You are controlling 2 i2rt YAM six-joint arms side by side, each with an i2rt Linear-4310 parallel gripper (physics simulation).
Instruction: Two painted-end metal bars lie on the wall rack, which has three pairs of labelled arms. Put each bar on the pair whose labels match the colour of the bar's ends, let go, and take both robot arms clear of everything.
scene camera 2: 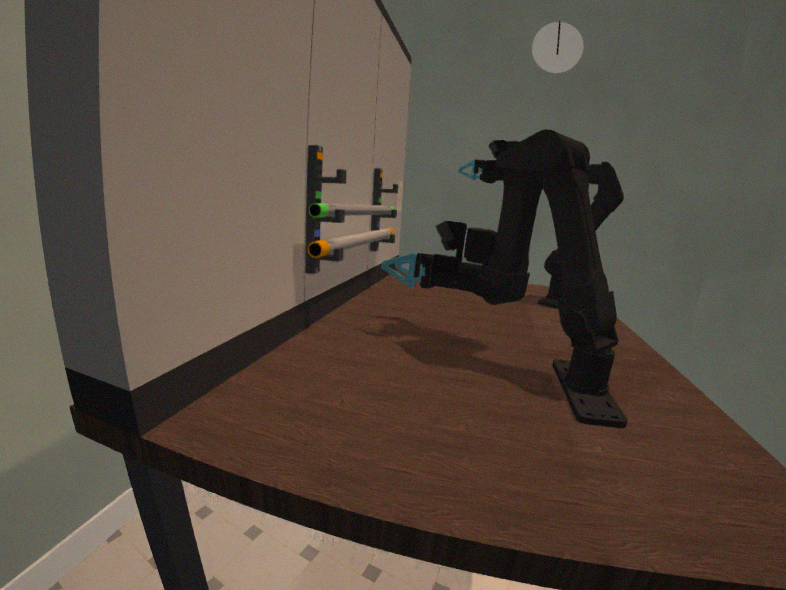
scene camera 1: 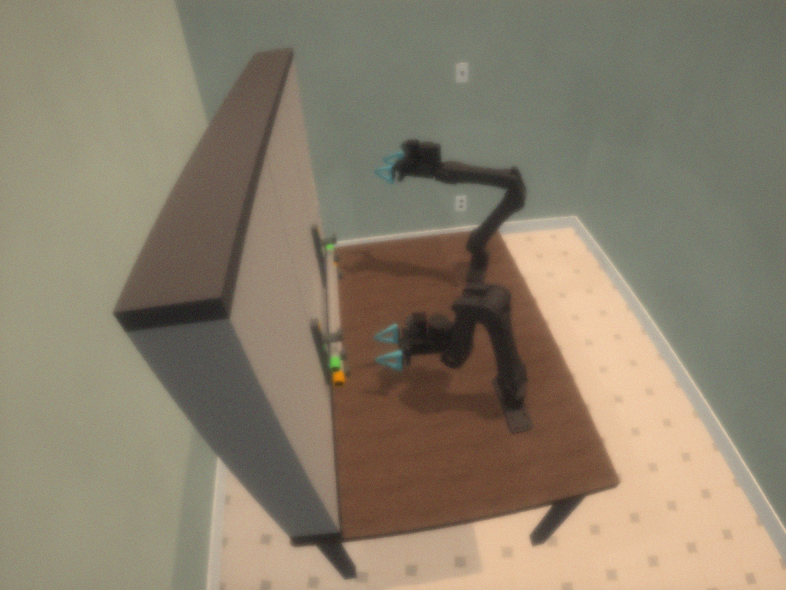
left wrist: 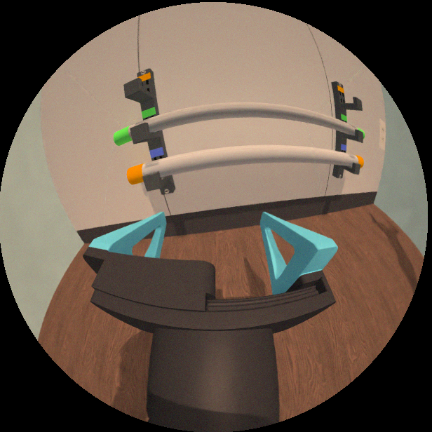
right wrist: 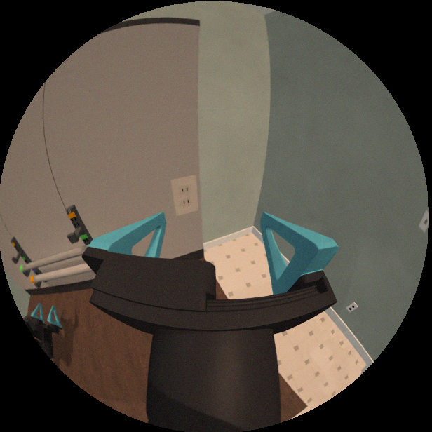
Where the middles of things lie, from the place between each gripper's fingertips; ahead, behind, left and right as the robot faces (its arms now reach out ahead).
Right now the green-ended bar (scene camera 1: 331, 293) is 520 mm to the left of my right hand, 160 mm below it and 150 mm ahead of it. Round my right hand: orange-ended bar (scene camera 2: 320, 248): 520 mm to the left, 230 mm below, 150 mm ahead.
I see the orange-ended bar 12 cm ahead of my left hand, 11 cm to the right of it and 4 cm above it. From my left hand the other things lie so: green-ended bar (12 cm ahead, 11 cm to the right, 11 cm above).
